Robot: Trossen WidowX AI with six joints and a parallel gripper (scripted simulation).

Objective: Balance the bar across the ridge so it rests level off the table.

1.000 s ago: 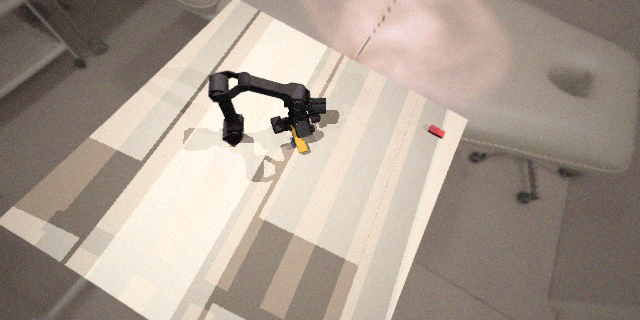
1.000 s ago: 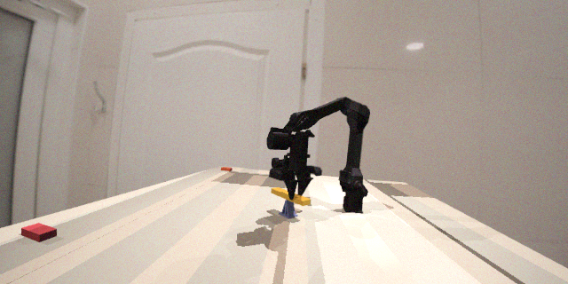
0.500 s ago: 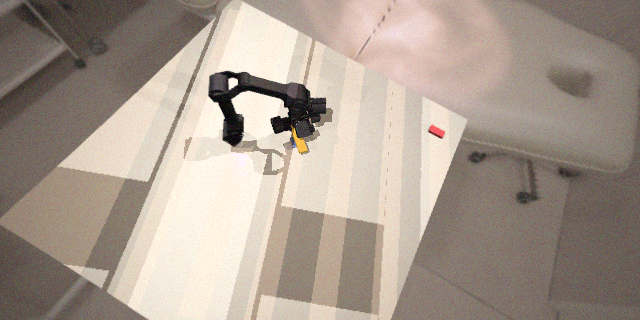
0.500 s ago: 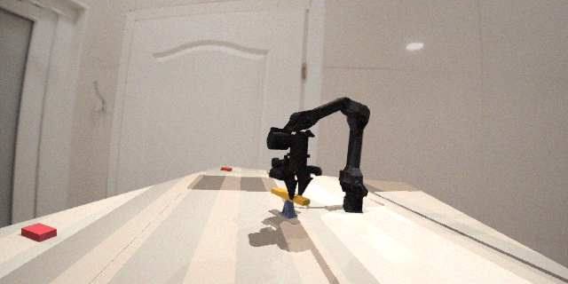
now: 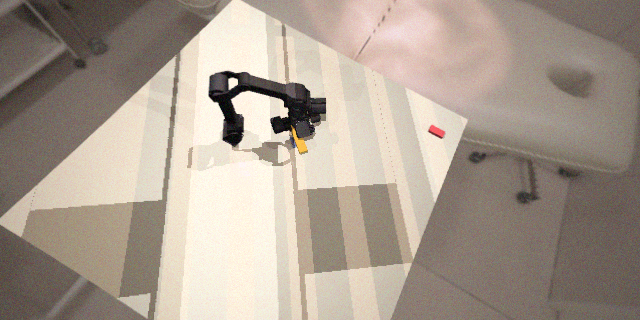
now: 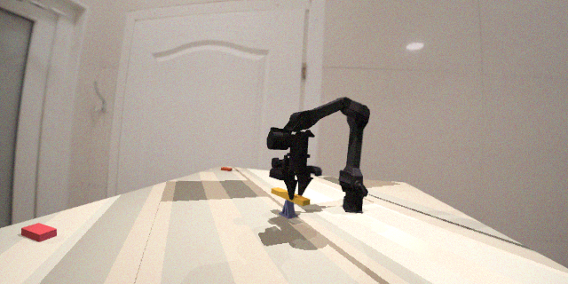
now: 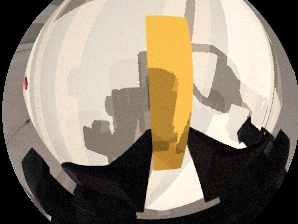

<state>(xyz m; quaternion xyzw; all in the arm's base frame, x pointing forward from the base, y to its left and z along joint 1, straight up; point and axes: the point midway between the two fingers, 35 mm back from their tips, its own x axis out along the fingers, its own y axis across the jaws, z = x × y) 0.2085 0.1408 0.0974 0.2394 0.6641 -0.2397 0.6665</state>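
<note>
My gripper tip is now 20 mm short of the bar and 20 mm to the left of it. From my gripper tip the other things lie so: orange-red block (530 mm ahead, 640 mm to the right, 50 mm below).
</note>
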